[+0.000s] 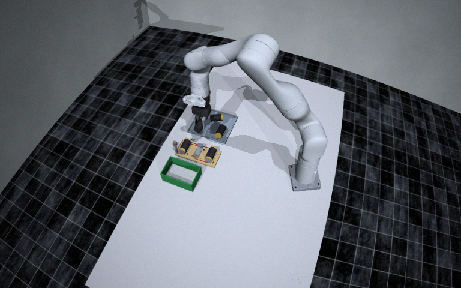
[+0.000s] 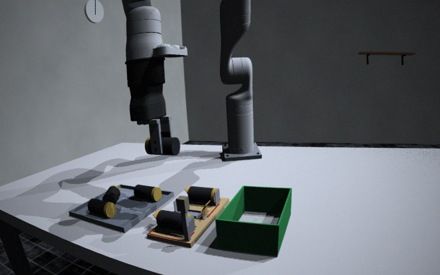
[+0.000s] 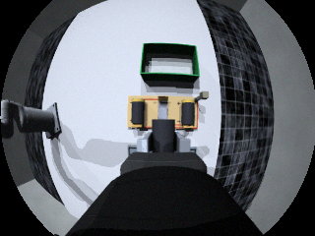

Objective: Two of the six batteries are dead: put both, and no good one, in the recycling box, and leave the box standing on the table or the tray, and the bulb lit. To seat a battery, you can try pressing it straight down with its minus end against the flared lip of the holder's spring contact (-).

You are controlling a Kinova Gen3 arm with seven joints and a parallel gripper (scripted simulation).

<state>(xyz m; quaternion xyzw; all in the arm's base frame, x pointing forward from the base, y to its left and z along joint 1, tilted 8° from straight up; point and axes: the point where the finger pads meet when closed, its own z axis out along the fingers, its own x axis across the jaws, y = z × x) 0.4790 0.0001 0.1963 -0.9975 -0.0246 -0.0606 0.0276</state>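
Right now the grey tray is 16 cm below my hand and 14 cm to the right of it. Also, from my hand: green recycling box 19 cm to the left, 14 cm below, 1 cm ahead.
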